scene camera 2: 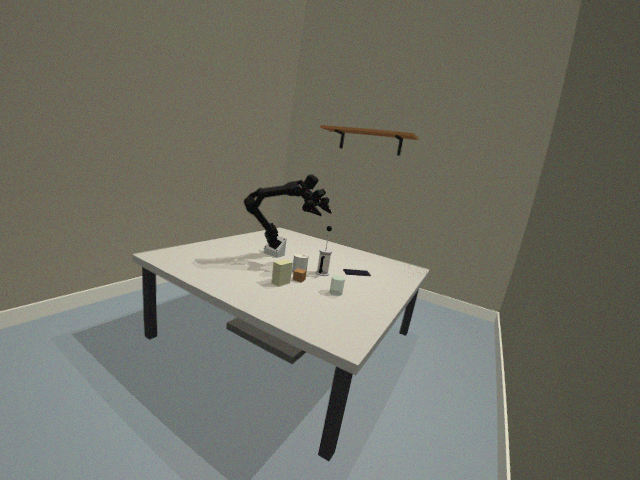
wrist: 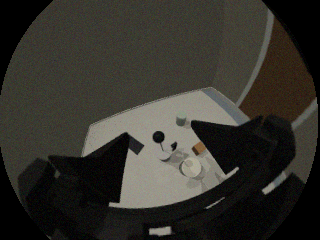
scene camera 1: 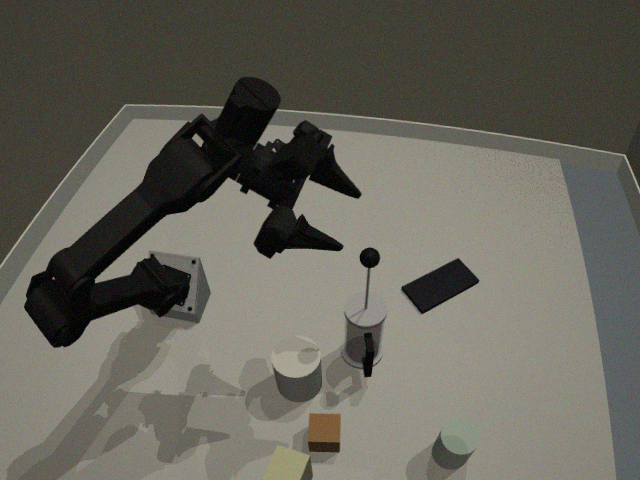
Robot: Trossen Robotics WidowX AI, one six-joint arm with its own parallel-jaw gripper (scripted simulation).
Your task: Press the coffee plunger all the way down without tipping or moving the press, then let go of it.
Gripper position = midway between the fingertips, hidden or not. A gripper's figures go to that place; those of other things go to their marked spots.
Labels:
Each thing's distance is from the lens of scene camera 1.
my gripper [scene camera 1: 351,221]: 66 cm
coffee press [scene camera 1: 365,312]: 80 cm
flat black slab [scene camera 1: 438,286]: 102 cm
The marked spots on the coffee press and the flat black slab are 25 cm apart.

